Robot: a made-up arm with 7 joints.
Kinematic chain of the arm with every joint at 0, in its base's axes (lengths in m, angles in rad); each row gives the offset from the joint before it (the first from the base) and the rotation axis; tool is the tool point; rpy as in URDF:
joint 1: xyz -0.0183 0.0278 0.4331 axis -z
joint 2: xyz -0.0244 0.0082 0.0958 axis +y
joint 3: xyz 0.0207 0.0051 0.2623 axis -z
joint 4: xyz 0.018 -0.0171 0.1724 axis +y
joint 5: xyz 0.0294 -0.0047 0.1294 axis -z
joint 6: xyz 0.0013 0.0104 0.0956 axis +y
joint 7: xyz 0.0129 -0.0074 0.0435 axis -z
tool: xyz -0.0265 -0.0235 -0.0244 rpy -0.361 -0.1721 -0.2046
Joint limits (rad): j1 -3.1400..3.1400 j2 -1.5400..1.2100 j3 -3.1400..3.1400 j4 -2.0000..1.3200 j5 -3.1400..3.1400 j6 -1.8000..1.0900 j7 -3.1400..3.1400
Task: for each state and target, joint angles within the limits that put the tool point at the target. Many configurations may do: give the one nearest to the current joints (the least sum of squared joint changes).
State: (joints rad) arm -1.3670 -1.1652 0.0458 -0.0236 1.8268 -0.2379 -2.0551
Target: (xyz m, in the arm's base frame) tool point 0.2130 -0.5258 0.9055
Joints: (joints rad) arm -1.8801 -1.0611 0.0658 0.0183 1.8101 -0.1255 -2.0676
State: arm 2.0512 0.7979 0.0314 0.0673 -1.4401 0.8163 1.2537
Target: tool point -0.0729 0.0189 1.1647
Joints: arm 2.1893 0.2699 -0.2615 -0.7010 -1.5051 0.7602 1.3404
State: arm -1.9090 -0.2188 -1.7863 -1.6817 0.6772 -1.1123 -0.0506
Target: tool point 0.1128 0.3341 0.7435
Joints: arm -1.6512 0.6487 -1.9782 -1.8852 0.6455 -1.0650 -0.1379
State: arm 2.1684 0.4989 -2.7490 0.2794 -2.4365 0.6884 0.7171
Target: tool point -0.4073 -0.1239 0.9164
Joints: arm 3.0507 1.2100 -2.8288 1.0326 -2.4486 0.5974 0.6352
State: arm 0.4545 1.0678 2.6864 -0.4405 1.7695 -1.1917 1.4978
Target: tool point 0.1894 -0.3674 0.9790
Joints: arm 1.0395 0.8810 2.6058 0.0068 1.7487 -1.3170 1.3734
